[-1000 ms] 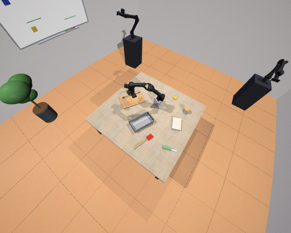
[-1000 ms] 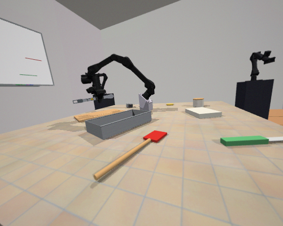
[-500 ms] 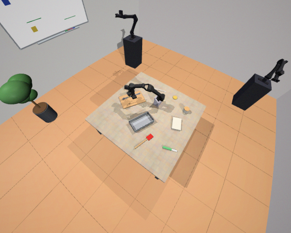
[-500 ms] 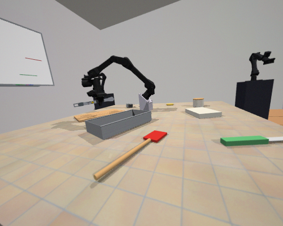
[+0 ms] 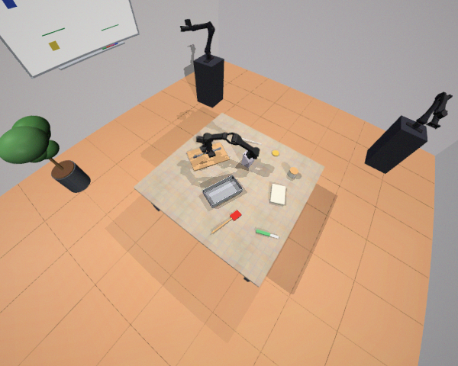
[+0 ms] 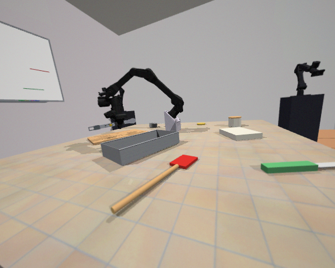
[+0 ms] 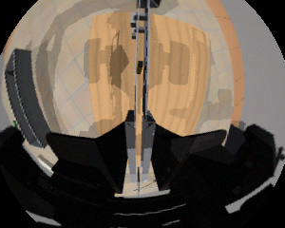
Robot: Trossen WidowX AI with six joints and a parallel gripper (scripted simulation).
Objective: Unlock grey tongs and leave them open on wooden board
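Now: gripper tip 2 cm past the wooden board, 3 cm to the left of it and 5 cm above it. Round my gripper tip: white block 1 cm behind, 73 cm to the left, 4 cm below; grey roasting tin 24 cm ahead, 31 cm to the left, 3 cm below; yellow disc 43 cm behind, 51 cm to the left, 5 cm below.
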